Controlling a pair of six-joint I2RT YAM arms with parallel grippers.
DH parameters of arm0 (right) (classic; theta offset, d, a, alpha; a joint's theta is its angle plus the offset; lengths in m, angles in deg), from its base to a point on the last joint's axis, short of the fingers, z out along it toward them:
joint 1: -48.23 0.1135 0.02 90
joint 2: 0.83 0 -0.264 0
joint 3: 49.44 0 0.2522 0
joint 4: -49.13 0 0.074 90
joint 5: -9.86 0 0 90
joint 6: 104.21 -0.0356 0 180
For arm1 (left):
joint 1: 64 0.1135 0.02 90
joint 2: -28.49 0 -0.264 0
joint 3: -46.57 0 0.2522 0
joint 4: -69.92 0 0.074 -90
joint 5: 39.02 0 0 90
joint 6: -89.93 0.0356 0 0
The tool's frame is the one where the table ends.
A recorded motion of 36 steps. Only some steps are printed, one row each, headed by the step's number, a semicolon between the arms.
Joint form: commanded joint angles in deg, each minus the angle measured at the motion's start. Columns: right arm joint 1, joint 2, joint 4, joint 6, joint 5, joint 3; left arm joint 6, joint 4, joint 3, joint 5, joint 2, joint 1.
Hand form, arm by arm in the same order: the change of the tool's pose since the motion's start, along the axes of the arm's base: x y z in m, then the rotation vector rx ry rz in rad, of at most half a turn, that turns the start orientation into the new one. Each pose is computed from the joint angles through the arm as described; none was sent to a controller.
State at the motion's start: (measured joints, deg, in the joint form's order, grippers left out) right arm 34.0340 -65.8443 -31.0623 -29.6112 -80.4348 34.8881; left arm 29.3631 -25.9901 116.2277 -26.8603 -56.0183 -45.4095
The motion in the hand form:
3: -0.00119 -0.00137 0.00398 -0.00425 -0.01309 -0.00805; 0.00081 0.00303 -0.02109 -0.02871 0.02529 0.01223
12: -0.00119 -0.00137 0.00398 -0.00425 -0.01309 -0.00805; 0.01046 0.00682 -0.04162 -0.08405 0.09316 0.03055
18: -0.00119 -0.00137 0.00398 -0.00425 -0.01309 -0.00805; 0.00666 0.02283 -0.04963 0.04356 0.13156 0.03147
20: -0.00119 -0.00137 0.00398 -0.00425 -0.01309 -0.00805; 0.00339 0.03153 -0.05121 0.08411 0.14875 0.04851
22: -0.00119 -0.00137 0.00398 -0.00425 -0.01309 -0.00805; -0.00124 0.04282 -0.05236 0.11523 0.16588 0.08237
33: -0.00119 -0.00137 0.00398 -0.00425 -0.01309 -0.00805; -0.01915 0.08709 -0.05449 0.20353 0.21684 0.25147
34: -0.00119 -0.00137 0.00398 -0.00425 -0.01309 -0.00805; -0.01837 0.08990 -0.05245 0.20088 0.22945 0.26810
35: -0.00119 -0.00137 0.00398 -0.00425 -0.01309 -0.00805; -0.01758 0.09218 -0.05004 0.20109 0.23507 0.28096
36: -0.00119 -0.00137 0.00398 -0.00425 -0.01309 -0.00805; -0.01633 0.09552 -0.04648 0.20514 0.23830 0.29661
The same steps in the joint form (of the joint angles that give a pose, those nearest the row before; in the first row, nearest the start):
3: -0.46 0.20 -0.09 0.02 0.04 0.68; 2.27 1.81 -2.80 -0.98 -3.15 0.74
12: -0.46 0.20 -0.09 0.02 0.04 0.68; 2.27 3.15 -3.13 -2.91 -8.87 0.90
18: -0.46 0.20 -0.09 0.02 0.04 0.68; 2.23 4.41 -3.13 5.81 -9.59 4.79
20: -0.46 0.20 -0.09 0.02 0.04 0.68; 2.18 4.53 -3.13 8.74 -9.59 7.04
22: -0.46 0.20 -0.09 0.02 0.04 0.68; 2.19 4.52 -3.13 11.17 -9.57 10.05
33: -0.46 0.20 -0.09 0.02 0.04 0.68; 0.17 6.60 -2.34 17.70 -9.55 21.66
34: -0.46 0.20 -0.09 0.02 0.04 0.68; -1.20 6.62 -1.70 17.70 -9.55 22.08
35: -0.46 0.20 -0.09 0.02 0.04 0.68; -2.21 6.62 -1.09 17.70 -9.44 22.38
36: -0.46 0.20 -0.09 0.02 0.04 0.68; -3.32 6.62 -0.15 17.81 -9.31 22.80

